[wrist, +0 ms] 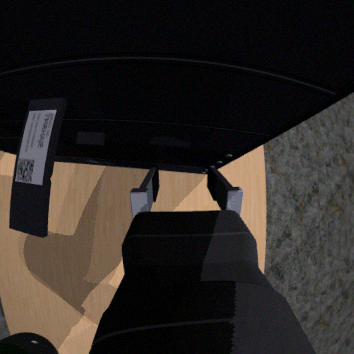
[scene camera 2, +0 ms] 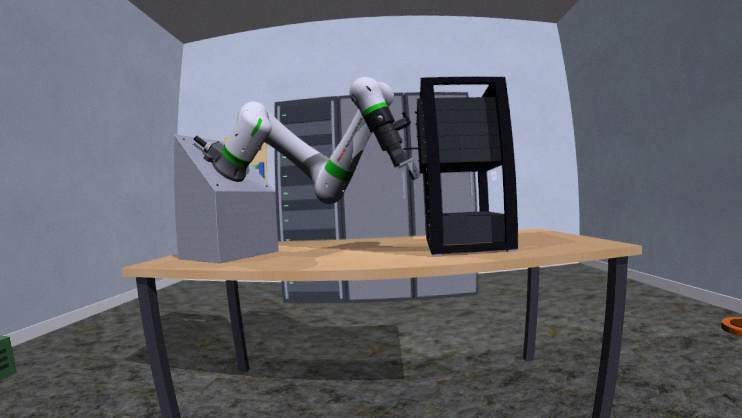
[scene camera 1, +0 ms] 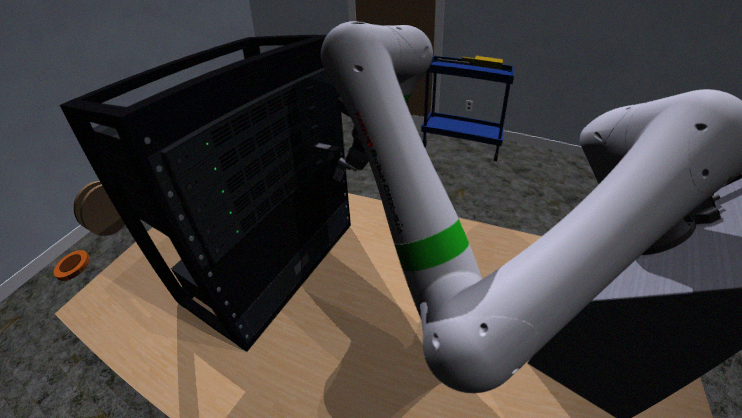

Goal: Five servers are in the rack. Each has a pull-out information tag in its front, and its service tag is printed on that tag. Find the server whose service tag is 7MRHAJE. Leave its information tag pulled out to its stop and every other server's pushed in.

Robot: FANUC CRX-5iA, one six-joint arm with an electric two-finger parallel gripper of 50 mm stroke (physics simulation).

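Frame: origin at the arm's base, x left, y up, z ahead, level; centimetres.
Where they show: gripper, fingertip midpoint: (wrist: 182, 176) (scene camera 2: 416, 178) (scene camera 1: 342, 173); arm's base at its link origin: (scene camera 2: 228, 169).
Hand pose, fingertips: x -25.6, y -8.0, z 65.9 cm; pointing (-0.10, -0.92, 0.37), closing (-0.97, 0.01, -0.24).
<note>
Each offset is from my fingertips to the top centre of the thing. "*": to the spot under its first point.
The rack @[dx +11.0, dy +33.1, dz +22.3 cm] (scene camera 1: 98, 160) (scene camera 2: 434, 207) holds the servers (scene camera 1: 259, 150) (scene camera 2: 464, 129), which have green lights at the left of their fronts. One information tag @[dx +6.3, dy +11.2, dz +2.7 cm] (scene camera 1: 325, 146) (scene camera 2: 411, 148) (wrist: 35, 145) sticks out of a server front near the right side. Its white label reads 7MRHAJE in the wrist view, with a QR code. The other servers' tags are dark and hard to make out; none visibly sticks out. My gripper (scene camera 1: 342, 168) (scene camera 2: 414, 171) (wrist: 182, 176) is open and empty. It is lower than the tag, close to the rack front, and to the tag's right in the wrist view, apart from it.
The rack stands on the wooden table (scene camera 1: 218, 384) (scene camera 2: 363, 271) (wrist: 112, 200). The grey arm pedestal (scene camera 2: 246, 223) stands at the table's other end. A dark tab @[* dx +5.8, dy +6.8, dz +3.6 cm] (wrist: 90, 138) shows on the rack face beside the tag. A blue cart (scene camera 1: 469, 73) stands on the floor behind.
</note>
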